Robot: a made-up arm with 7 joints.
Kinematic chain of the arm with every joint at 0, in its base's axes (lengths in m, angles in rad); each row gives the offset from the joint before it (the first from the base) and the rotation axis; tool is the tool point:
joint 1: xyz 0 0 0.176 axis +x
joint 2: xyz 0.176 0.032 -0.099 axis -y
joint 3: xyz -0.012 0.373 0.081 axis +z
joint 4: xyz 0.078 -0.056 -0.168 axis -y
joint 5: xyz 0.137 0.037 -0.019 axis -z
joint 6: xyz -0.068 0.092 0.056 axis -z
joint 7: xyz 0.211 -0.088 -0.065 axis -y
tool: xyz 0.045 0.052 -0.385
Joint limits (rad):
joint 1: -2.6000..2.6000
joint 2: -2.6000..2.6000
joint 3: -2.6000..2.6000
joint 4: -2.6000..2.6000
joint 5: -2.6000..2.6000
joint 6: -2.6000..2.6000
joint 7: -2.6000..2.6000
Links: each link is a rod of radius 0.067 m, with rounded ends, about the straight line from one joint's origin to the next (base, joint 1, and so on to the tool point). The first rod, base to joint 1, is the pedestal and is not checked.
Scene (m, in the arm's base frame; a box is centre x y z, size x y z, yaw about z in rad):
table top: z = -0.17
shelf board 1: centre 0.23 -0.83 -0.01 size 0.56 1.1 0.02 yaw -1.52
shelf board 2: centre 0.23 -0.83 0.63 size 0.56 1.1 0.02 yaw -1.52
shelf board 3: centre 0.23 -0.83 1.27 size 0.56 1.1 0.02 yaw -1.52
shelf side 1: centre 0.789 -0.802 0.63 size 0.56 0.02 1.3 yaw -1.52
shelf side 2: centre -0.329 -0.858 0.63 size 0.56 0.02 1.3 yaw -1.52
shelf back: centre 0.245 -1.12 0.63 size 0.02 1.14 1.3 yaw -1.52
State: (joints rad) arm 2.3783 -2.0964 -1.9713 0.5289 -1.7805 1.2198 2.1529
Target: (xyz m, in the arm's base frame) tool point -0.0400 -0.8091 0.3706
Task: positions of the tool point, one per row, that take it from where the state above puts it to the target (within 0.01 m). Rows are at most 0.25 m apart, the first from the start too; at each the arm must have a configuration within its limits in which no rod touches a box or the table.
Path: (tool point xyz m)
1: 0.6142 -0.0079 0.2182
2: 0.6368 -0.2457 0.1680
3: 0.5869 -0.4754 0.2027
4: 0.4645 -0.6077 0.1558
5: 0.3034 -0.7184 0.1692
6: 0.1269 -0.7894 0.2438
7: -0.0400 -0.8091 0.3706

